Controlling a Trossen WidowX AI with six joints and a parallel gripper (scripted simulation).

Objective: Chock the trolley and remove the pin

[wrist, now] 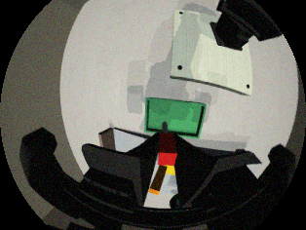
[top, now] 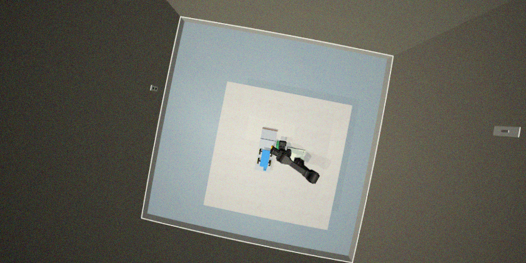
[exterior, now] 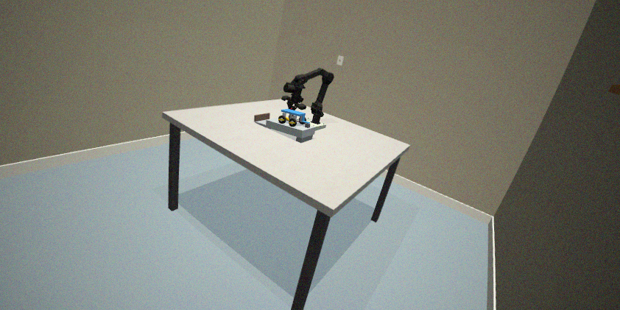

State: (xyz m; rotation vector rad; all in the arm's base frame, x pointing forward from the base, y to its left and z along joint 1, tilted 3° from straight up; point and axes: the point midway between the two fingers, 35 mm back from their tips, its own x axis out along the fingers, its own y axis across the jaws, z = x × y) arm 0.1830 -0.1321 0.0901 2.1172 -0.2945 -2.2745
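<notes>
Right now my gripper tip is 1 cm to the right of the green tray and 10 cm above it. Also, from my gripper tip: blue trolley (15 cm ahead, 9 cm to the left, 2 cm above); then red-headed stop pin (right at my gripper tip); then yellow chock (8 cm ahead, 1 cm to the left, 1 cm below).
</notes>
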